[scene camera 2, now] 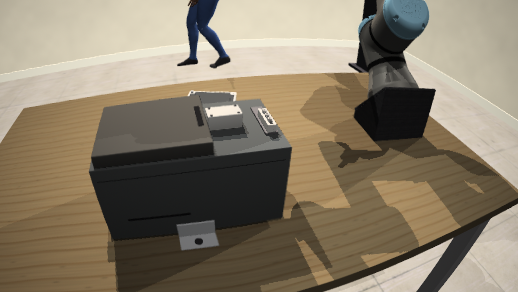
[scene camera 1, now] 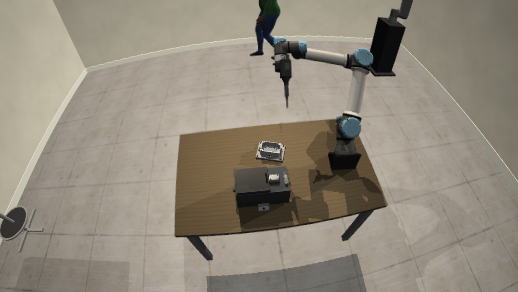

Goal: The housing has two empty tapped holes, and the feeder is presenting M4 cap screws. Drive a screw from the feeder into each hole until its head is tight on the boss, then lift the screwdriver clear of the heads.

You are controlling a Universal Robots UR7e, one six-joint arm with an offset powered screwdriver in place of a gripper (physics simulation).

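Visible to me: a dark box-shaped feeder (scene camera 2: 232, 196), and again the dark box-shaped feeder (scene camera 1: 276, 188).
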